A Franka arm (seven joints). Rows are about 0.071 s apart.
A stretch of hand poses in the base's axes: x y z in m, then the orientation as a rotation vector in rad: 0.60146 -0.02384 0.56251 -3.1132 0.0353 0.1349; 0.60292 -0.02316 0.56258 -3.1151 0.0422 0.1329; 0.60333 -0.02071 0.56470 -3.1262 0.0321 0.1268; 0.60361 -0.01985 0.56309 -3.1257 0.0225 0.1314; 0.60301 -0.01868 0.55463 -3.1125 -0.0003 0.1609; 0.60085 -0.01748 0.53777 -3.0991 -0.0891 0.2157; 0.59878 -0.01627 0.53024 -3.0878 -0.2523 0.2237; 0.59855 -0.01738 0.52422 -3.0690 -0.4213 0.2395; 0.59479 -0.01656 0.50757 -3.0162 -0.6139 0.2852; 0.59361 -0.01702 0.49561 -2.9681 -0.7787 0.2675; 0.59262 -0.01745 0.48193 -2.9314 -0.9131 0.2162; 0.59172 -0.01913 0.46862 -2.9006 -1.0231 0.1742; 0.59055 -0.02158 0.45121 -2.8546 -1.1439 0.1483; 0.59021 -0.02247 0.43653 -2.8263 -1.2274 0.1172; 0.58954 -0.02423 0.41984 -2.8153 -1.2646 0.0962; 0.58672 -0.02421 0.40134 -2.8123 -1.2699 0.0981; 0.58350 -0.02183 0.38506 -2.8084 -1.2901 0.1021; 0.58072 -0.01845 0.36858 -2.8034 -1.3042 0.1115
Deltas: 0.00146 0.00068 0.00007 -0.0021 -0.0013 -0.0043; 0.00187 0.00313 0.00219 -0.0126 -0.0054 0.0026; 0.00215 0.00399 0.00058 -0.0119 -0.0025 0.0088; 0.00155 0.00516 -0.00788 0.0009 0.0164 0.0230; -0.00061 0.00636 -0.02474 0.0125 0.0512 0.0802; -0.00268 0.00757 -0.03227 0.0190 0.0554 0.1853; -0.00291 0.00646 -0.03829 0.0231 0.0649 0.2948; -0.00667 0.00728 -0.05494 0.0453 0.0950 0.4222; -0.00785 0.00682 -0.06690 0.0616 0.0840 0.5327; -0.00884 0.00639 -0.08058 0.0679 0.0505 0.6232; -0.00974 0.00471 -0.09389 0.0685 0.0228 0.6975; -0.01091 0.00226 -0.11130 0.0744 0.0060 0.7813; -0.01125 0.00137 -0.12598 0.0722 -0.0145 0.8387; -0.01192 -0.00039 -0.14267 0.0690 -0.0285 0.8638; -0.01474 -0.00037 -0.16117 0.0697 -0.0272 0.8677; -0.01796 0.00201 -0.17745 0.0653 -0.0245 0.8809; -0.02074 0.00539 -0.19393 0.0641 -0.0182 0.8906
